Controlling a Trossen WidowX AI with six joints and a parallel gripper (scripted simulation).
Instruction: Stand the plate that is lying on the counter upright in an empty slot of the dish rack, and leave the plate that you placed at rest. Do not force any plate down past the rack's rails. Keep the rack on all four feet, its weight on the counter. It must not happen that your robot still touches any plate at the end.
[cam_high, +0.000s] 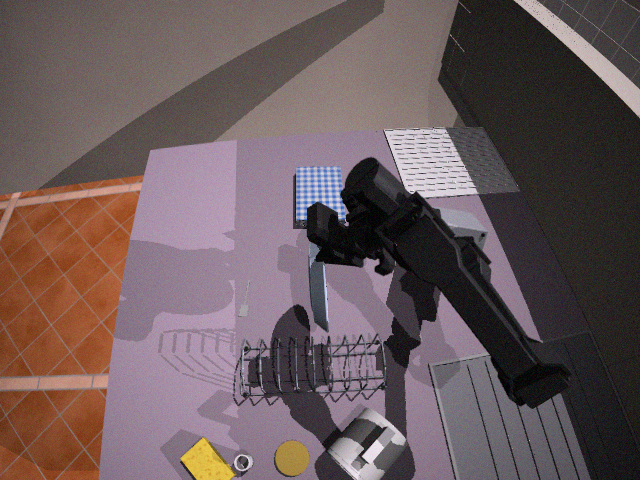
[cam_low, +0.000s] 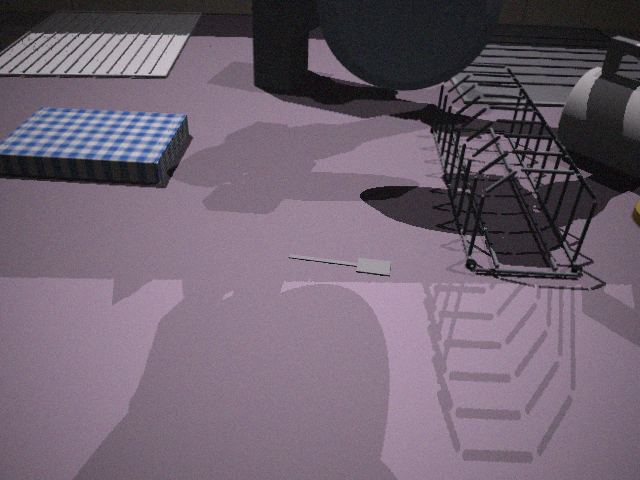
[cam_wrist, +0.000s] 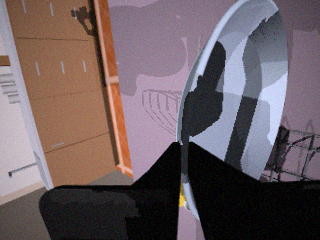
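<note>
My gripper is now 2 cm short of the pale blue plate and 12 cm above it. Round my hand: yellow disc (6 cm ahead, 33 cm to the left, 31 cm below); then small spatula (21 cm ahead, 3 cm to the right, 32 cm below); then white toaster (9 cm behind, 31 cm to the left, 26 cm below).
</note>
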